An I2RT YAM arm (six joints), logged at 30 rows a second.
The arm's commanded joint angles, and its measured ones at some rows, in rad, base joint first. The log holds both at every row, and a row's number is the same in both.
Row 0, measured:
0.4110 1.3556 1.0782 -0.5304 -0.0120 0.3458
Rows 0 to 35, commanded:
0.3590 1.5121 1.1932 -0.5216 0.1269 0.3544
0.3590 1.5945 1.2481 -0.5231 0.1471 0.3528
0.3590 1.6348 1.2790 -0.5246 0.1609 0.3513
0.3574 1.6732 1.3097 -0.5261 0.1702 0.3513
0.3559 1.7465 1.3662 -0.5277 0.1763 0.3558
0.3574 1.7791 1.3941 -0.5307 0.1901 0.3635
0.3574 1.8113 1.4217 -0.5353 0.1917 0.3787
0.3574 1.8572 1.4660 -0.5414 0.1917 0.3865
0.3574 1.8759 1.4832 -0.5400 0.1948 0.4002
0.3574 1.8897 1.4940 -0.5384 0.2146 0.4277
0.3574 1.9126 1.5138 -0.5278 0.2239 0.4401
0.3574 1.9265 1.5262 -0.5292 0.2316 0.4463
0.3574 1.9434 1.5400 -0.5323 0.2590 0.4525
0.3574 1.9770 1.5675 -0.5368 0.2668 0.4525
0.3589 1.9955 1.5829 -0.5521 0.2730 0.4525
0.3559 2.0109 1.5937 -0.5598 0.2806 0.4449
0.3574 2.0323 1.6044 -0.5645 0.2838 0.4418
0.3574 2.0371 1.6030 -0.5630 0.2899 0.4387
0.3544 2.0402 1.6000 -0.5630 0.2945 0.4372
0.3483 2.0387 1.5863 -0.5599 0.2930 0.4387
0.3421 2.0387 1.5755 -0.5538 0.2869 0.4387
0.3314 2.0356 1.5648 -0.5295 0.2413 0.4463
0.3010 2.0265 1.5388 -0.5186 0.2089 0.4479
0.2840 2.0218 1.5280 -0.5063 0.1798 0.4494
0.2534 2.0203 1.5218 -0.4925 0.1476 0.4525
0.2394 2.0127 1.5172 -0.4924 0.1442 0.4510
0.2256 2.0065 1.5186 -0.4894 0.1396 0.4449
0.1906 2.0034 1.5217 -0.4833 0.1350 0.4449
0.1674 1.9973 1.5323 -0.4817 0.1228 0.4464
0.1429 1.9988 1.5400 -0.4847 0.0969 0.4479
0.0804 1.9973 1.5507 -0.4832 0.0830 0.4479
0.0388 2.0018 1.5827 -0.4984 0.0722 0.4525
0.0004 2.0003 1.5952 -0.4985 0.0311 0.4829
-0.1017 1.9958 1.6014 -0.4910 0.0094 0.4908
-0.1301 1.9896 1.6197 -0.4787 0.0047 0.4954
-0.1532 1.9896 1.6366 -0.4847 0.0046 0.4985
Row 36, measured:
-0.0174 2.0426 1.5528 -0.5156 0.0425 0.4637
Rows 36 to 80, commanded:
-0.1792 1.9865 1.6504 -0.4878 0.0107 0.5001
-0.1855 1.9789 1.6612 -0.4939 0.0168 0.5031
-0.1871 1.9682 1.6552 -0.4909 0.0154 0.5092
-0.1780 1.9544 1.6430 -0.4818 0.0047 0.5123
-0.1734 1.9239 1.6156 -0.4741 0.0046 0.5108
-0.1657 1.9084 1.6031 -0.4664 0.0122 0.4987
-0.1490 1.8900 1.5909 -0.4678 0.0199 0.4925
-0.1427 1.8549 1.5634 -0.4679 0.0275 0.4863
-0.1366 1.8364 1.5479 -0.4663 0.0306 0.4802
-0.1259 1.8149 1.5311 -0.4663 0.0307 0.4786
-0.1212 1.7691 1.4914 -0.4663 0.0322 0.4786
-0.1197 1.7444 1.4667 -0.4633 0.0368 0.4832
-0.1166 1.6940 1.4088 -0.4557 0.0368 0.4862
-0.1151 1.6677 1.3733 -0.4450 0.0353 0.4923
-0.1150 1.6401 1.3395 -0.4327 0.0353 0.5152
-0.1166 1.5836 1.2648 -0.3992 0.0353 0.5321
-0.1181 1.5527 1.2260 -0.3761 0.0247 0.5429
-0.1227 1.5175 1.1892 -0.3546 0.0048 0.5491
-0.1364 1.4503 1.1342 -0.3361 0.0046 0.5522
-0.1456 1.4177 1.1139 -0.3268 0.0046 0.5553
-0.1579 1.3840 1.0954 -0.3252 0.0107 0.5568
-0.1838 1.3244 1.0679 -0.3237 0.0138 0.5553
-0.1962 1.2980 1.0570 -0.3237 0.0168 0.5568
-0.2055 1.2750 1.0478 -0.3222 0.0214 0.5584
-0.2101 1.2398 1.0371 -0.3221 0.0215 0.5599
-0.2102 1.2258 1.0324 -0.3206 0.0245 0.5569
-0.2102 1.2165 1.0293 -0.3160 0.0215 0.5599
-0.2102 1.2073 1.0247 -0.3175 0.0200 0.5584
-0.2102 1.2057 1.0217 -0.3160 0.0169 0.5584
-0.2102 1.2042 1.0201 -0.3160 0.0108 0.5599
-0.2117 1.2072 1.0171 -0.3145 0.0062 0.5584
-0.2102 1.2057 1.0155 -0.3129 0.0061 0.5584
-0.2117 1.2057 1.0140 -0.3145 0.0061 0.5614
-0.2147 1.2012 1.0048 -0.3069 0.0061 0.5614
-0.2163 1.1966 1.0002 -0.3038 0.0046 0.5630
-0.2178 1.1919 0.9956 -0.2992 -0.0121 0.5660
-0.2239 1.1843 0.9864 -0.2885 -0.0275 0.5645
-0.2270 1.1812 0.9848 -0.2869 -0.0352 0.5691
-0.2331 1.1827 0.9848 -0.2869 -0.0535 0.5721
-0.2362 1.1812 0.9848 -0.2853 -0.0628 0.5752
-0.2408 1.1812 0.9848 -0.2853 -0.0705 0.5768
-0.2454 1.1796 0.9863 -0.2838 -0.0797 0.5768
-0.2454 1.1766 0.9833 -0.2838 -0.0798 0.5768
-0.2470 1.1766 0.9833 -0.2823 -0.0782 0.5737
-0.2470 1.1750 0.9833 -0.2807 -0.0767 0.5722
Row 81, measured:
-0.2344 1.2106 0.9760 -0.3363 -0.0540 0.5694
